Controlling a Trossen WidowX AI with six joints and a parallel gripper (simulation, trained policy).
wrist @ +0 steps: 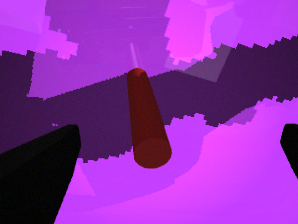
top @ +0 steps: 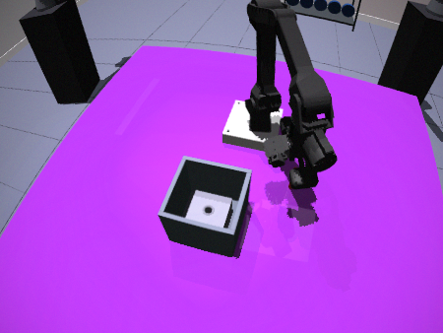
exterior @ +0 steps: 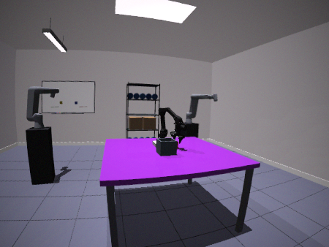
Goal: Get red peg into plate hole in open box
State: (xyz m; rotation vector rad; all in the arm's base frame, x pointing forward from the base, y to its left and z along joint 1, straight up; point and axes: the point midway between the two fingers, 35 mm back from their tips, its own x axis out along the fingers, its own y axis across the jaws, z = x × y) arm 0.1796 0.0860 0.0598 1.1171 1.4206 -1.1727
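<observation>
The red peg is 10 mm ahead of my gripper tip and 30 mm below it.
</observation>
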